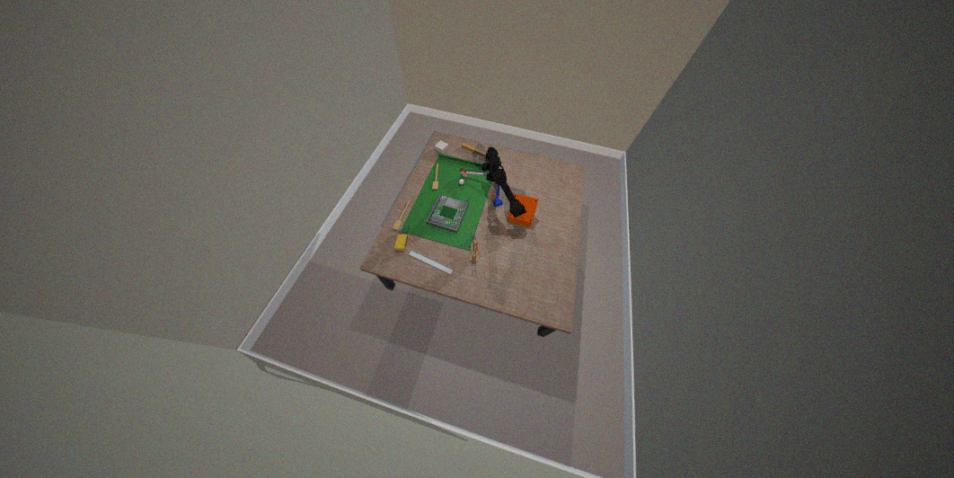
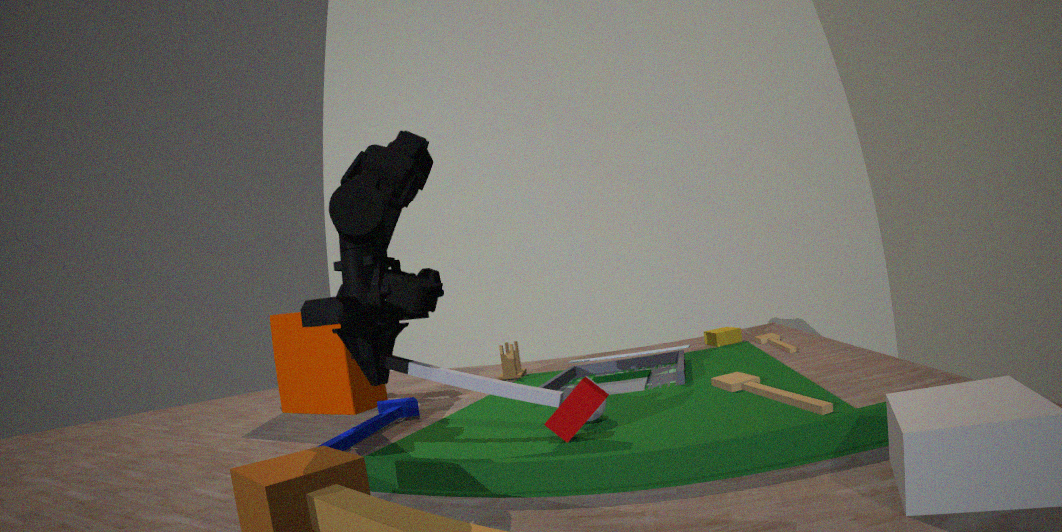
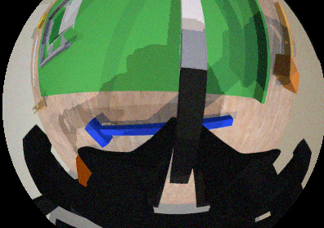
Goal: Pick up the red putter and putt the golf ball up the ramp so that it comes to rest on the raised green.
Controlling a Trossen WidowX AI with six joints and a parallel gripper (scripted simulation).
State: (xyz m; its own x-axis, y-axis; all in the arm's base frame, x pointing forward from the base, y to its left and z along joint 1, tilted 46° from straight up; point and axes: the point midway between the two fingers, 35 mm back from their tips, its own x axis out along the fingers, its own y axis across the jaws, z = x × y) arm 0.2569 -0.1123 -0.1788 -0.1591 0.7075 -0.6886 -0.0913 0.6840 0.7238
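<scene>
Now: the blue putter 70 mm behind my gripper tip, 60 mm below it and 50 mm to the left of it. The rest, counted from my gripper tip: green mat: 240 mm to the left, 220 mm ahead, 70 mm below; then red putter: 120 mm ahead, 10 mm to the left; then white golf ball: 210 mm ahead, 100 mm to the left, 50 mm below.
</scene>
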